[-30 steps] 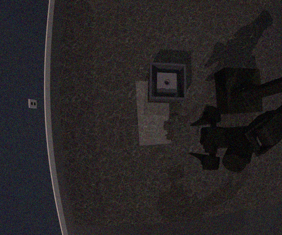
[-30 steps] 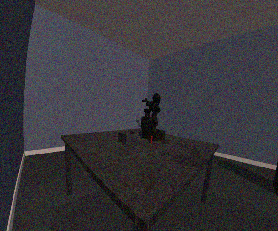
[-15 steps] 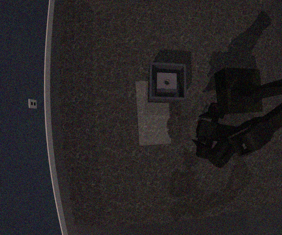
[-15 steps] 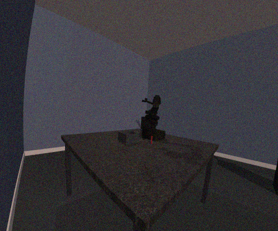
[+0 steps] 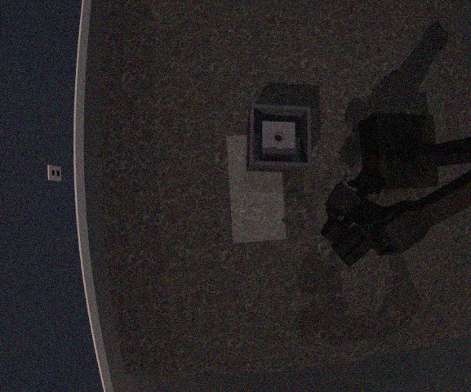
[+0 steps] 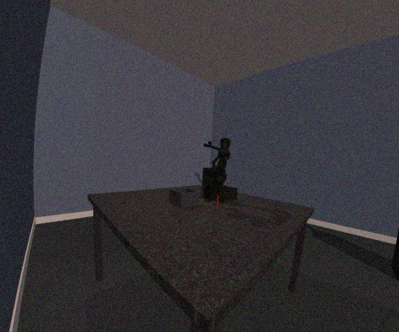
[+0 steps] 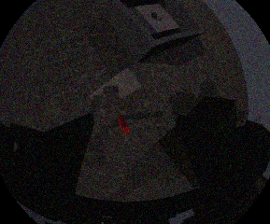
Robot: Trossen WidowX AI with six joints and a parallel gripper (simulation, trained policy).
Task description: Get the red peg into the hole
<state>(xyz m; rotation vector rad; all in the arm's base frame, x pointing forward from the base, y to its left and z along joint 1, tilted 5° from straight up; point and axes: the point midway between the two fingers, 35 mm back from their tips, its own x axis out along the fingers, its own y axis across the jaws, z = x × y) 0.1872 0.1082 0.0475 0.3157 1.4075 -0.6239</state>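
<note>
Right now the red peg is 100 mm below my gripper tip, 30 mm behind it and 20 mm to the left of it. From my gripper tip the other things lie so: box 170 mm to the right, 130 mm ahead, 110 mm below; plate 170 mm to the right, 130 mm ahead, 90 mm below.
</note>
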